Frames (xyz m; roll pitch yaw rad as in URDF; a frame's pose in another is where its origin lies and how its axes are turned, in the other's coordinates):
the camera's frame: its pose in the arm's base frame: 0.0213 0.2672 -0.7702 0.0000 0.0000 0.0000
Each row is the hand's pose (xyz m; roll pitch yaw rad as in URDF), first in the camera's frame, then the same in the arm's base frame.
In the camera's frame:
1: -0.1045 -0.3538 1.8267 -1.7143 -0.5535 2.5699
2: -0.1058 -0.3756 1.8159 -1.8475 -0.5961 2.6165
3: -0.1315 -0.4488 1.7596 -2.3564 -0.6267 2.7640
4: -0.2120 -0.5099 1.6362 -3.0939 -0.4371 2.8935
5: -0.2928 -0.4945 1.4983 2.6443 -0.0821 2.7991
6: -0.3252 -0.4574 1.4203 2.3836 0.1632 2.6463
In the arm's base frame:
1: -0.0832 -0.0866 1.0565 -1.7143 -0.5535 2.5699
2: -0.0845 -0.1084 1.0457 -1.8475 -0.5961 2.6165
3: -0.1102 -0.1816 0.9894 -2.3564 -0.6267 2.7640
4: -0.1907 -0.2427 0.8660 -3.0939 -0.4371 2.8935
5: -0.2715 -0.2273 0.7281 2.6443 -0.0821 2.7991
6: -0.3039 -0.1902 0.6501 2.3836 0.1632 2.6463

